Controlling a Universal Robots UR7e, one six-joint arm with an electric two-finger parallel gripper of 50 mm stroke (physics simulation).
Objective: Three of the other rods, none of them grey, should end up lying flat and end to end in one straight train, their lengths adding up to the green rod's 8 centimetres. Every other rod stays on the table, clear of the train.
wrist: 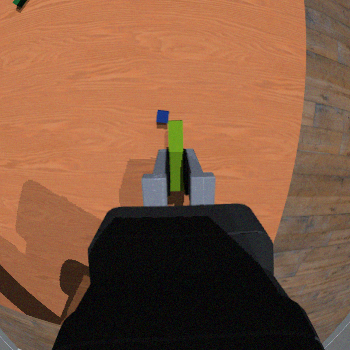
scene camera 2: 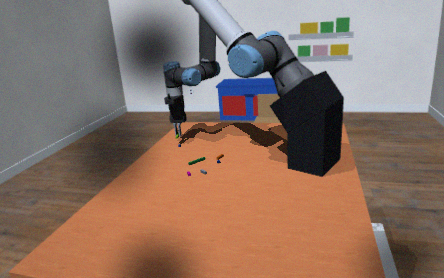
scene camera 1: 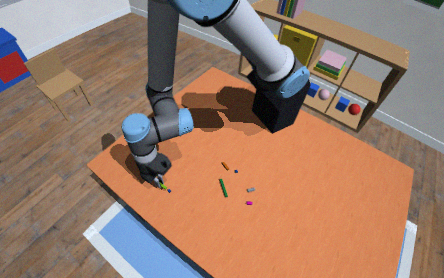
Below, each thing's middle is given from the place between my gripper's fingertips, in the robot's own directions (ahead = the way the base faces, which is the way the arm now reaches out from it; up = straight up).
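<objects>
I can see the lime rod (wrist: 175, 134), and it is 1 cm to the left of my hand.
</objects>
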